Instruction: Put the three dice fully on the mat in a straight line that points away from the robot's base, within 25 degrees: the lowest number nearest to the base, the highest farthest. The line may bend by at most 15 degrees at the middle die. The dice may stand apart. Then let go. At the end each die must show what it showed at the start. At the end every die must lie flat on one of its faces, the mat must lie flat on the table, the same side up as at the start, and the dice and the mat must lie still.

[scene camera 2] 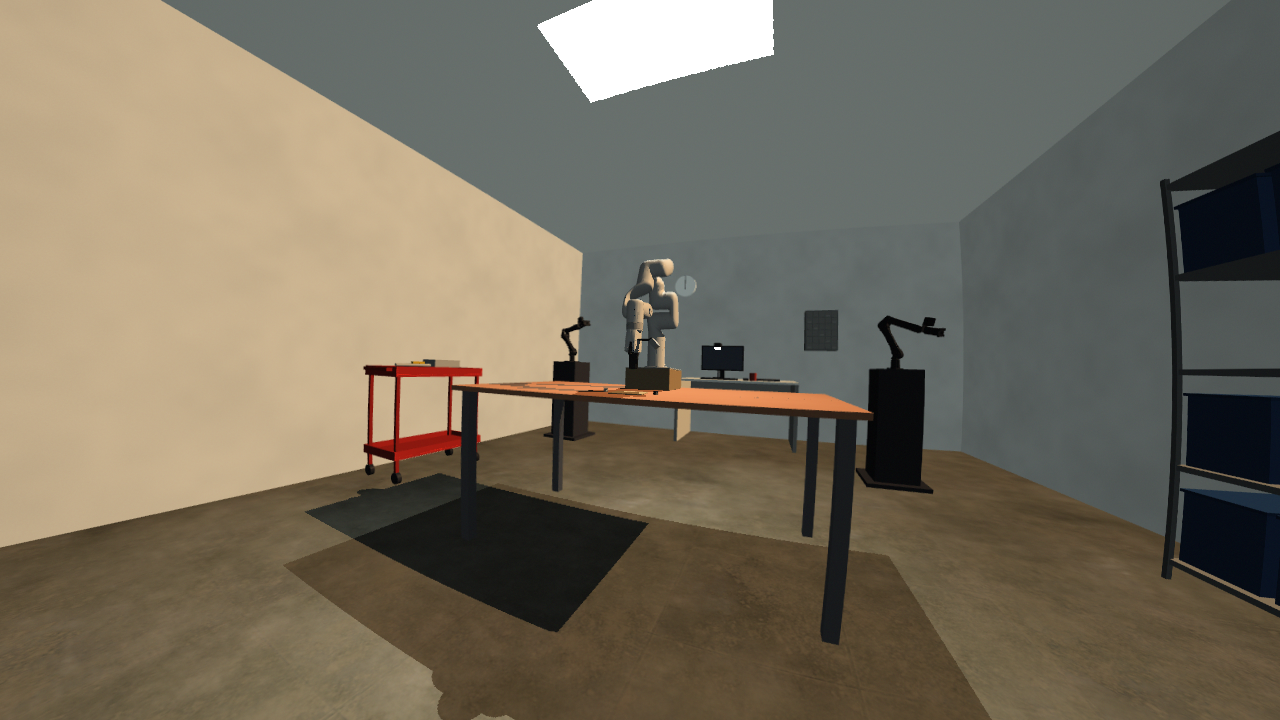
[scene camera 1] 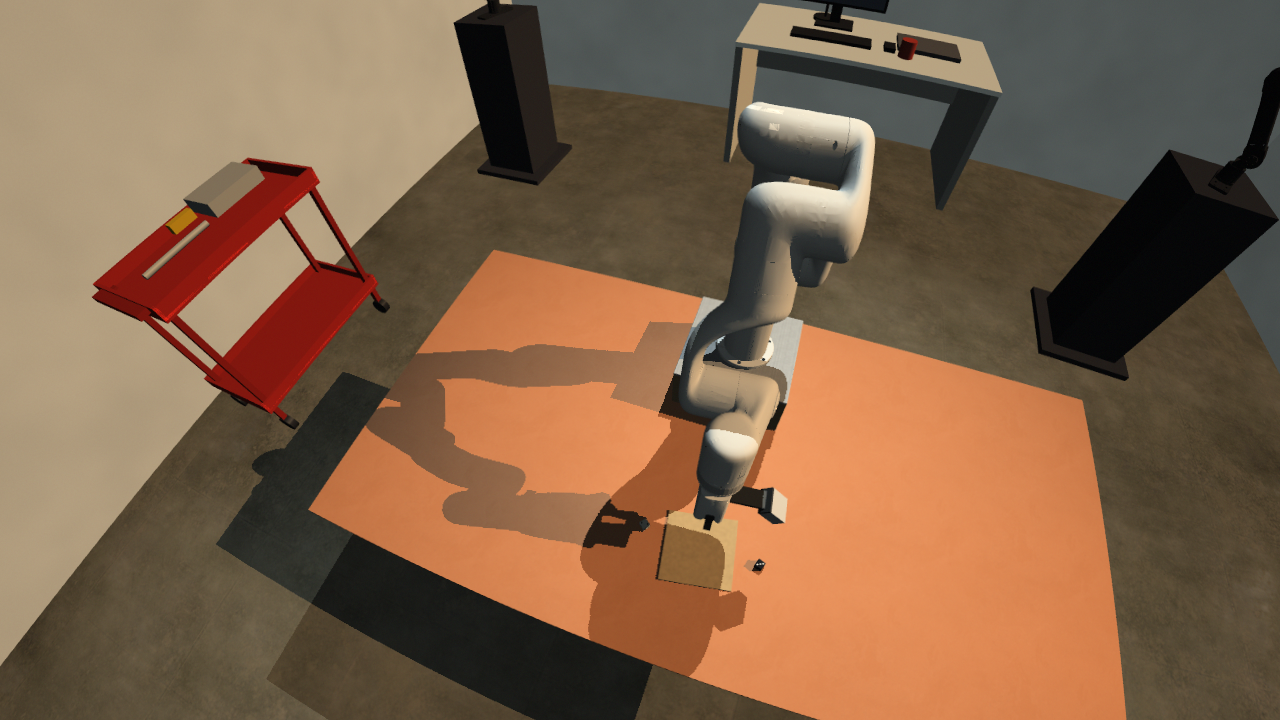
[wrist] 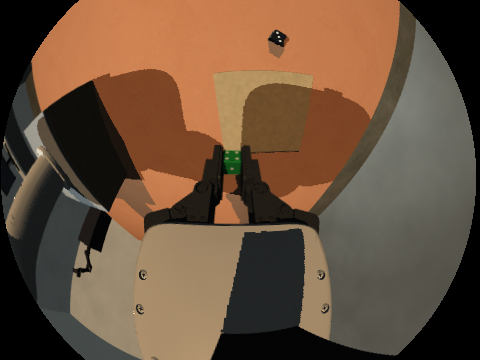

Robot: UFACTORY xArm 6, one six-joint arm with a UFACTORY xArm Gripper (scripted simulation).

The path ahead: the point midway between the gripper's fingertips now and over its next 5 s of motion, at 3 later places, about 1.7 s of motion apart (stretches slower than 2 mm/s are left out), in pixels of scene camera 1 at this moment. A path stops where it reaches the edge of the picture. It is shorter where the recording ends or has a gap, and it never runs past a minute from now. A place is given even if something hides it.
The gripper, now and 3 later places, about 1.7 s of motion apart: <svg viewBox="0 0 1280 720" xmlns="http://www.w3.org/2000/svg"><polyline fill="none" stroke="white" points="709,509 705,525 707,518 668,512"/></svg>
